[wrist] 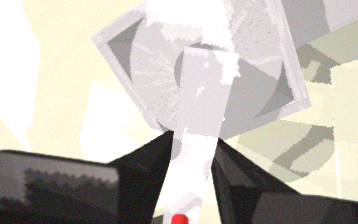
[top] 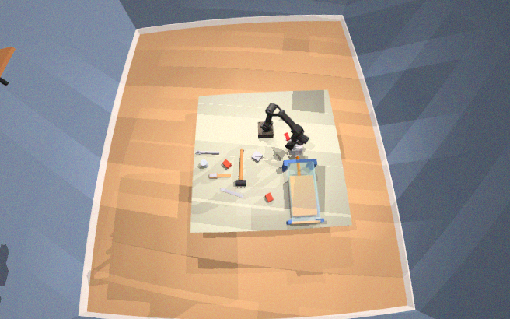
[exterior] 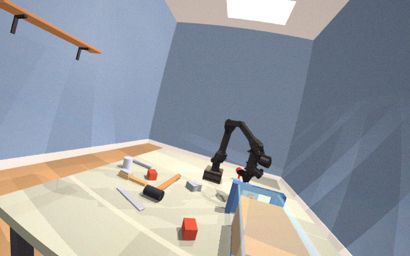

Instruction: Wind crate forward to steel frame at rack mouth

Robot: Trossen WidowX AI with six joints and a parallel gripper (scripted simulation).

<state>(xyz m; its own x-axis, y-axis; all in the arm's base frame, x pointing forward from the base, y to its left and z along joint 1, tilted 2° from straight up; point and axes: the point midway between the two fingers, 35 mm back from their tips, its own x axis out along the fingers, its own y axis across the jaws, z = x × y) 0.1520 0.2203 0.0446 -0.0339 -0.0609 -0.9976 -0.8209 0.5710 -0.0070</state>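
Right now the crank arm is 1 cm behind my gripper tip, 2 cm to the right of it and 2 cm above it. Also, from my gripper tip: blue steel frame: 18 cm ahead, 4 cm to the left, 2 cm above; white hand winch: 1 cm ahead, 3 cm to the left, 6 cm below; red knob: 3 cm behind, 5 cm to the right, 5 cm above.
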